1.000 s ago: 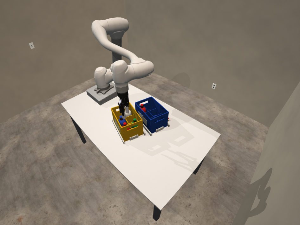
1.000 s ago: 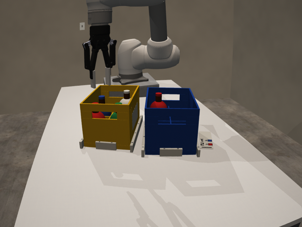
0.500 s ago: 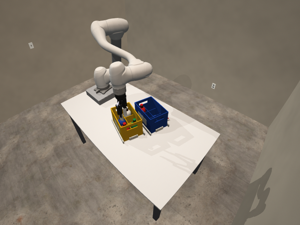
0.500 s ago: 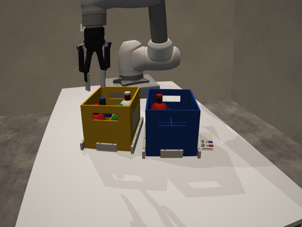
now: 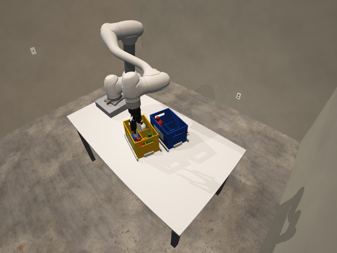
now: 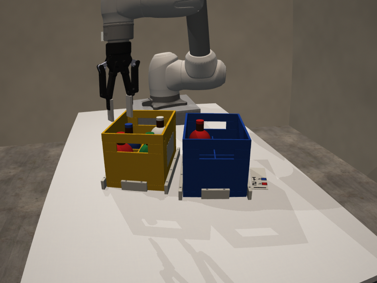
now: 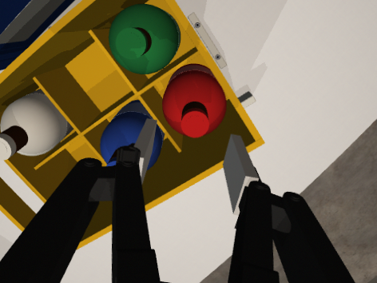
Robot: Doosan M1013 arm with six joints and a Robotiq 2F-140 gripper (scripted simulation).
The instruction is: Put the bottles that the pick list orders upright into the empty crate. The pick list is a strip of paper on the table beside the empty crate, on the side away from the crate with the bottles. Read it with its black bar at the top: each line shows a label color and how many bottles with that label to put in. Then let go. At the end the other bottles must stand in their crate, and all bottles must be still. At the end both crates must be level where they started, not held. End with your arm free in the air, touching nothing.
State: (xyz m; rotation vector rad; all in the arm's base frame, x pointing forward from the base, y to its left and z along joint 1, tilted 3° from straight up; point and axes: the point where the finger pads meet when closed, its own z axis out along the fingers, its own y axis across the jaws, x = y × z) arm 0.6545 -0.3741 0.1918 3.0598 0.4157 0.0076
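Right now my hand is 150 mm above the green bottle, 80 mm to the right of it and 40 mm short of it. Round my hand: blue bottle (150 mm below, 80 mm behind, 40 mm to the left); then white-label bottle (160 mm to the left, 150 mm below, 110 mm behind); then yellow crate (150 mm below, 80 mm to the left, 50 mm behind).
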